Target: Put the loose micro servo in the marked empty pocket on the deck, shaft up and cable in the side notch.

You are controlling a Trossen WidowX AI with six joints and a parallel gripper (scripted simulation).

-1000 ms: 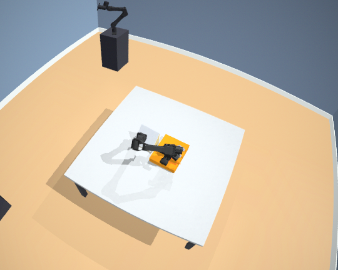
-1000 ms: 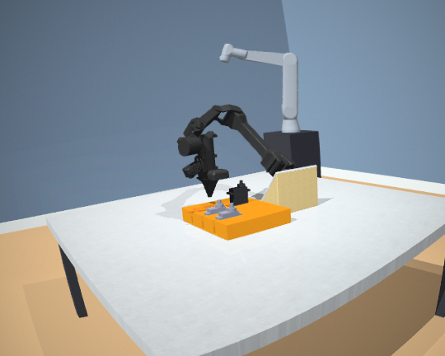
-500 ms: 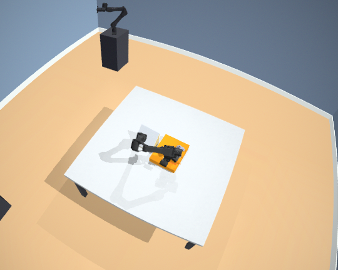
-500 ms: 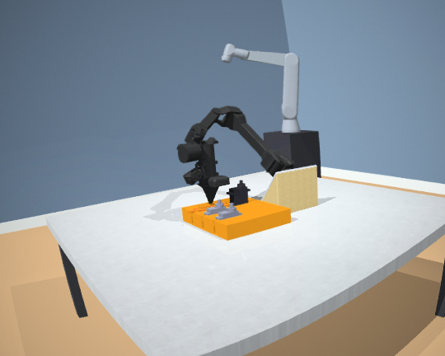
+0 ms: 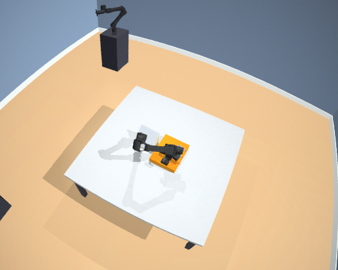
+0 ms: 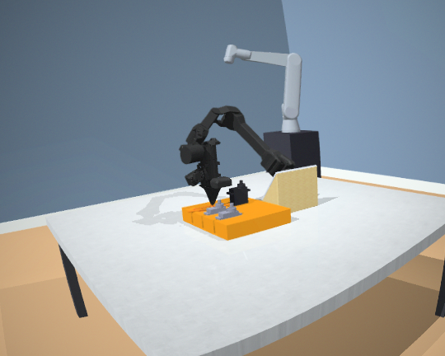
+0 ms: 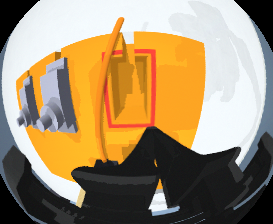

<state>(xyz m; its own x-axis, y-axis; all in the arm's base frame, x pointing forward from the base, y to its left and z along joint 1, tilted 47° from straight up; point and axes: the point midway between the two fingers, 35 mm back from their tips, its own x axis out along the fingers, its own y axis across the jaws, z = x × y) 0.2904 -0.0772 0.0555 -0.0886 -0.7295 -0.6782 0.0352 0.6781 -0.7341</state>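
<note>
The orange deck is 10 cm to the left of my gripper tip, 7 cm behind it and 3 cm below it.
</note>
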